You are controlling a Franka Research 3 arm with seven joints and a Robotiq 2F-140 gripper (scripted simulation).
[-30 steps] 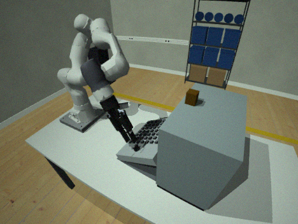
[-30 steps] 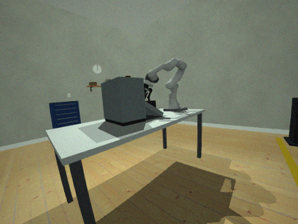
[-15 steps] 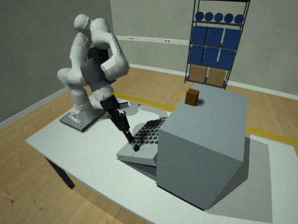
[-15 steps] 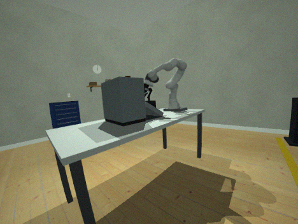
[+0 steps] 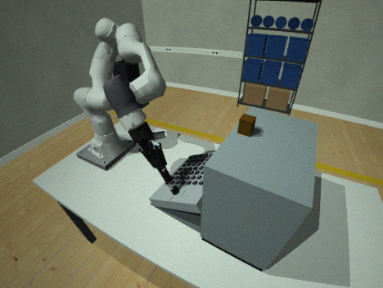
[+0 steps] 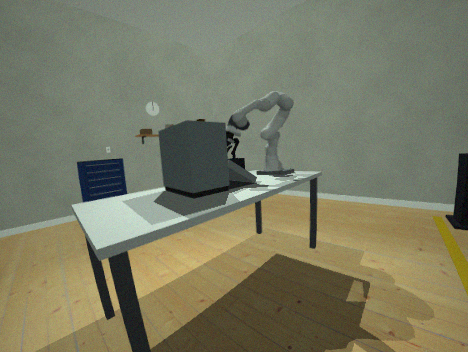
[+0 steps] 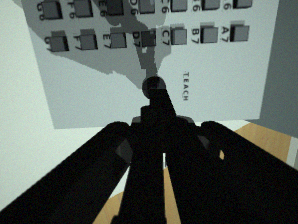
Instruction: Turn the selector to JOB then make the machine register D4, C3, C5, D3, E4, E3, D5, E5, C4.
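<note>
My hand is 150 mm to the right of the key, 90 mm short of it and 60 mm above it. The rest, counted from my hand: selector knob: 70 mm below, 40 mm ahead, 10 mm to the right.
</note>
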